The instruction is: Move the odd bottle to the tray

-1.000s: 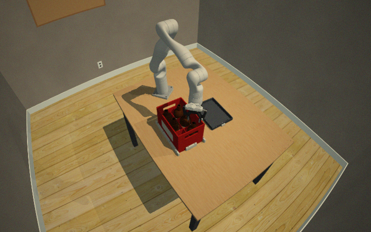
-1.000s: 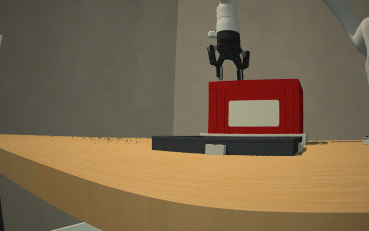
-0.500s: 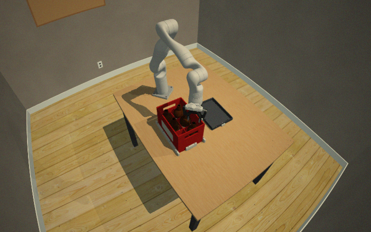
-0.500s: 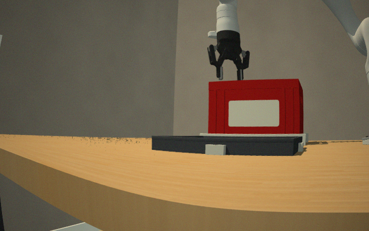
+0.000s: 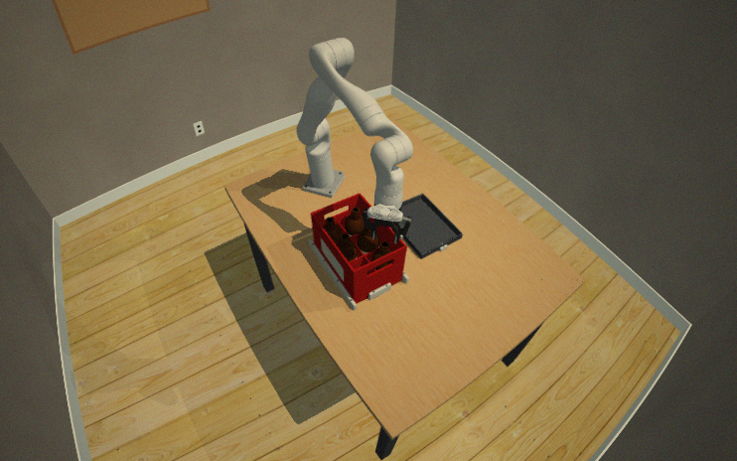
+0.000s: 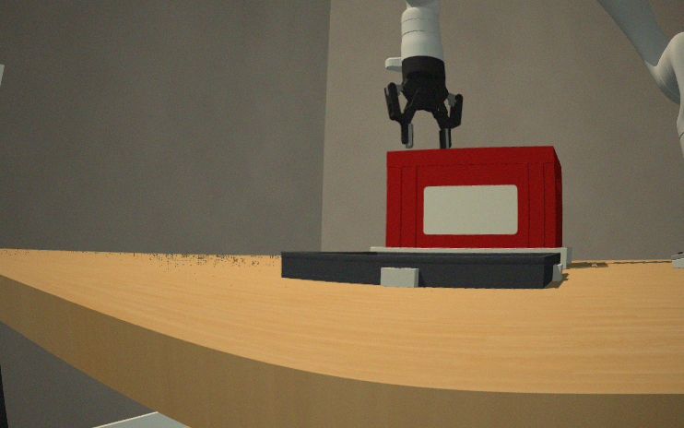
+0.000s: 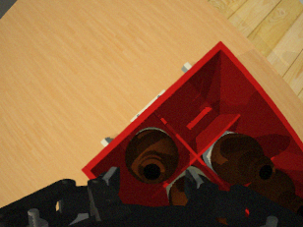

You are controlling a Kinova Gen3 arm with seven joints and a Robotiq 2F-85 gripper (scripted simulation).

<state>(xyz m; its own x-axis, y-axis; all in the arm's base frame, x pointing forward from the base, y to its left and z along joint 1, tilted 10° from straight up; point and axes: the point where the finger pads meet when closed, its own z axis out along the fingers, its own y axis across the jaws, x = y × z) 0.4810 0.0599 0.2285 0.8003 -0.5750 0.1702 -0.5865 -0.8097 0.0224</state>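
The glass bottle lies 110 mm below my hand. From my hand the other things lie so: dark grey tray 230 mm to the left, 190 mm below, 150 mm behind; red crate 120 mm below, 80 mm behind, 60 mm to the right.
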